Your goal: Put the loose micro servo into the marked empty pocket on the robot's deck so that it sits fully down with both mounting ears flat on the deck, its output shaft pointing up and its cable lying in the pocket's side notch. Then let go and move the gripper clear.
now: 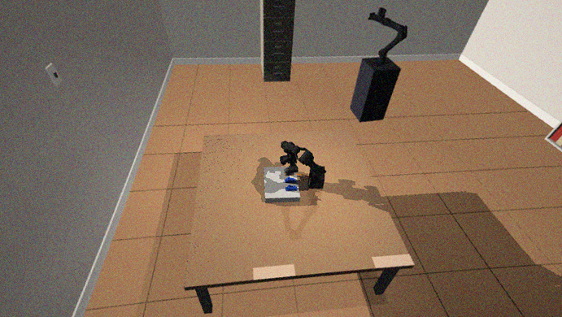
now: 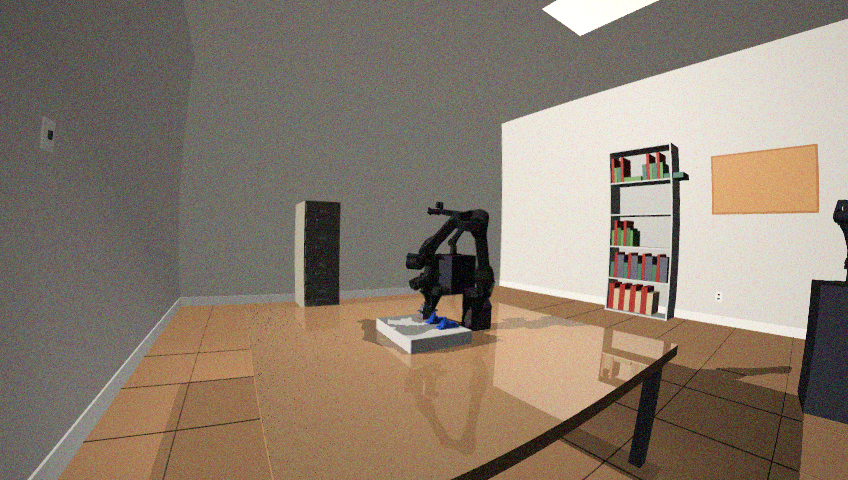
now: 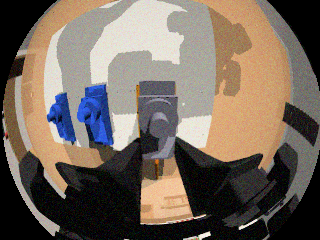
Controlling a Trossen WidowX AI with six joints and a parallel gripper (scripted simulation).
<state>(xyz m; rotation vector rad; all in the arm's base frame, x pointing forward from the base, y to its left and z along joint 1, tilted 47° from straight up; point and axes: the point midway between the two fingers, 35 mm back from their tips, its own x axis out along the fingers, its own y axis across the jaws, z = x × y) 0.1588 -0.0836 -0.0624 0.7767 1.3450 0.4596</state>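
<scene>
Now: gripper tip 130 mm short of the robot deck, 60 mm to the right of it and 60 mm above it.
</scene>
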